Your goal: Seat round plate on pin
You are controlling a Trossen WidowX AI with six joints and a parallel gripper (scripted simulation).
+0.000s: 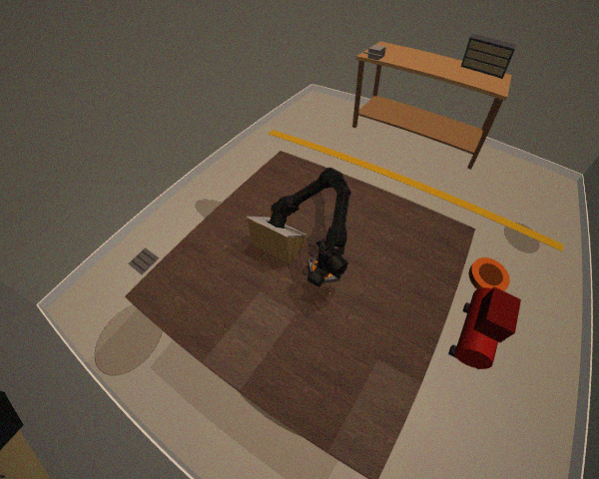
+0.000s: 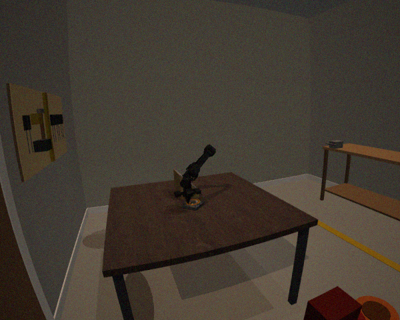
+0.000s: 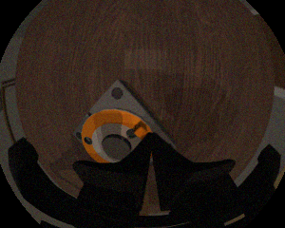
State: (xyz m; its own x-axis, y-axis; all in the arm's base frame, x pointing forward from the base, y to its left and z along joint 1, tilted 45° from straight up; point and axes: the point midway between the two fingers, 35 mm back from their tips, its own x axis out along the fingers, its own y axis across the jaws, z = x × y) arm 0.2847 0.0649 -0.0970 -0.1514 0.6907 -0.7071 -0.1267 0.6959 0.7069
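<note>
Now: gripper tip 1 cm past the round plate and 3 cm to the right of it.
</note>
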